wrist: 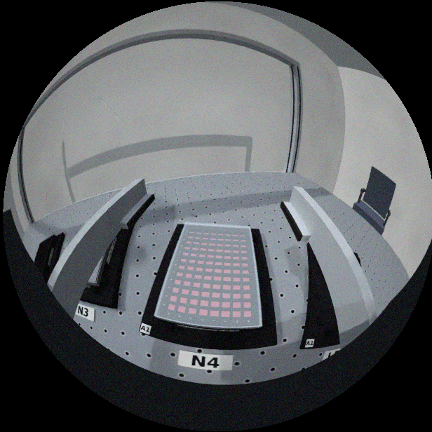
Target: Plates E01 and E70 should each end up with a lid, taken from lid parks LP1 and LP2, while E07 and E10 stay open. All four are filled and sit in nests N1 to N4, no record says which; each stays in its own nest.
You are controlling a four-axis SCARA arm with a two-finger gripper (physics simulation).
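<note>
A filled plate with pink wells [212, 275] sits in the black nest N4 [150, 305], under a clear lid [165, 300] that lies on it and covers the well field. Its front code is hidden beneath the lid's front edge. My gripper [216, 189] is open and empty, raised above nest N4, with one finger on each side of the lidded plate and apart from it. In nest N3 [107, 298], at the left, part of a plate [96, 275] shows behind the left finger; its code and whether it has a lid cannot be told.
A black base [320, 320] with an A1 tag stands to the right, partly behind the right finger; its label is cut off at the view's edge. Another dark holder [45, 252] shows at the far left. A chair [378, 195] stands beyond the perforated table [220, 200].
</note>
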